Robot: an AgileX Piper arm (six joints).
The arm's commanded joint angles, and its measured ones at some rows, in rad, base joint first. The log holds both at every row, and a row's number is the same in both.
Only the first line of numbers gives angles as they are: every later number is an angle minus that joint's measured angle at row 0.
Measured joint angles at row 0:
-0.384 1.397 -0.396 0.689 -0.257 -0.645
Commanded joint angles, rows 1 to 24:
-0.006 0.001 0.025 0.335 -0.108 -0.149
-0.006 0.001 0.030 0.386 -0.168 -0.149
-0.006 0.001 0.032 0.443 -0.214 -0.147
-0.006 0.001 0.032 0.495 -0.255 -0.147
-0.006 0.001 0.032 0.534 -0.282 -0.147
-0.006 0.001 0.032 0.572 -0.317 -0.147
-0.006 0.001 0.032 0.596 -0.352 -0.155
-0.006 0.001 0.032 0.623 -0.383 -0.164
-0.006 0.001 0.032 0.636 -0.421 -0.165
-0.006 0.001 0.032 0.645 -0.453 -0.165
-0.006 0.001 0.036 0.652 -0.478 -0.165
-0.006 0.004 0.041 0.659 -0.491 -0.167
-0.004 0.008 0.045 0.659 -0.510 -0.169
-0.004 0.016 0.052 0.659 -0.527 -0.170
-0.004 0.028 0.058 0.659 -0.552 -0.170
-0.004 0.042 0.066 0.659 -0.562 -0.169
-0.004 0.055 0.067 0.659 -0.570 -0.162
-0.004 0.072 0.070 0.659 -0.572 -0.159
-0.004 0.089 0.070 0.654 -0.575 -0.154
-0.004 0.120 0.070 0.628 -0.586 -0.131
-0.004 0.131 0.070 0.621 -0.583 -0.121
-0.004 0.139 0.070 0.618 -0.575 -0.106
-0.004 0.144 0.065 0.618 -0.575 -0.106
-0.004 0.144 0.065 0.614 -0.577 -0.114
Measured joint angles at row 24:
0.000 0.124 0.065 0.641 -0.568 -0.127
